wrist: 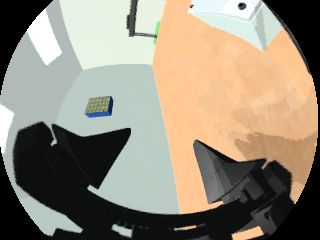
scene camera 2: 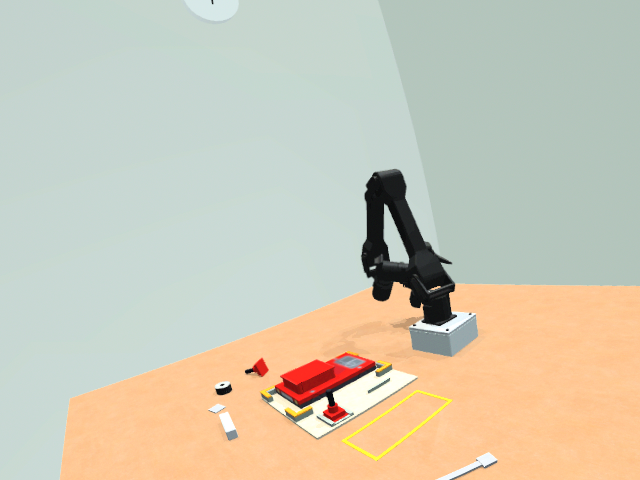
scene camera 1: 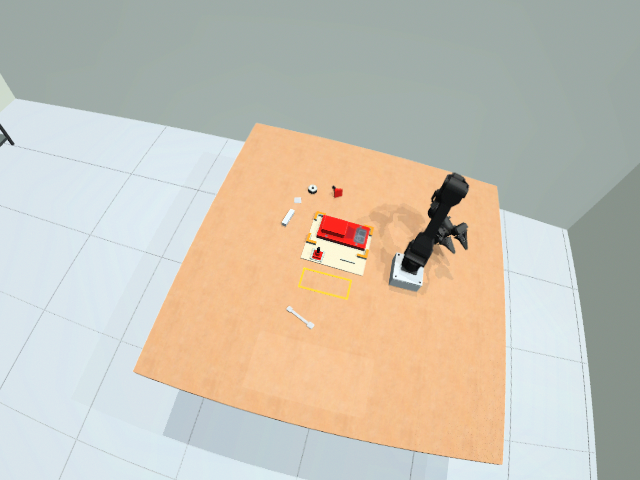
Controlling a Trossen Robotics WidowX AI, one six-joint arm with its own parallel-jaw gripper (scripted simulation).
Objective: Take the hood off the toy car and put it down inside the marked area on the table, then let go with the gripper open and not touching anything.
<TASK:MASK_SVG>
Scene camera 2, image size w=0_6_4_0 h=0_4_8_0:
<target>red hood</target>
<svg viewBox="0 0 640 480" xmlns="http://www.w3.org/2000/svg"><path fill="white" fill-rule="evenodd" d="M335 366L315 359L280 377L285 388L292 390L297 395L301 395L316 386L336 377L333 369Z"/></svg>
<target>toy car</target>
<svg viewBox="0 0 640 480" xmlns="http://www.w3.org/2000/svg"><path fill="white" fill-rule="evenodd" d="M376 364L373 360L344 353L325 362L335 366L333 368L336 376L334 379L316 386L301 395L297 395L292 390L285 388L282 382L275 385L276 393L302 409L326 397L328 389L336 392L376 370Z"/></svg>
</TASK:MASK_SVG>
